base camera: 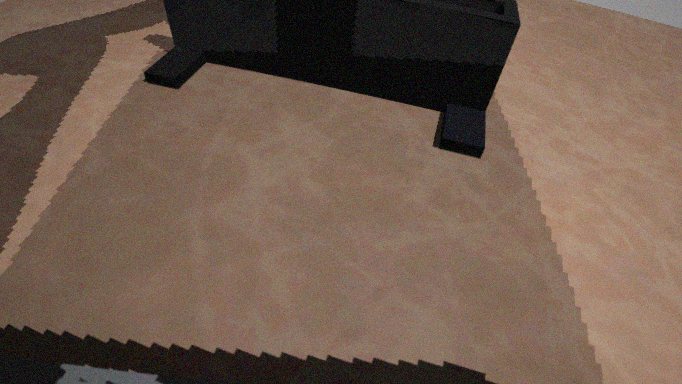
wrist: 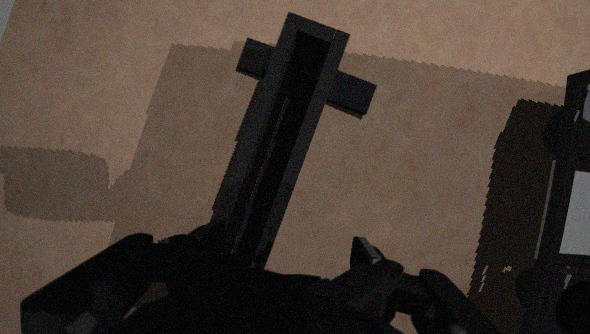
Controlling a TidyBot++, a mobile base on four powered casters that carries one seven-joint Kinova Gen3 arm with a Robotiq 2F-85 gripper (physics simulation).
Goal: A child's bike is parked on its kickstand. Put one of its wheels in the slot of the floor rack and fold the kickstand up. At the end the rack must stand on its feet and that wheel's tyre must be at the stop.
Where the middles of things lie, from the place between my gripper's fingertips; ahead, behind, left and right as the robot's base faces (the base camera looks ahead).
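There is the black floor rack (base camera: 448,63), and my hand is 26 cm above it, while also being 2 cm to the right of the rack and 5 cm short of it.
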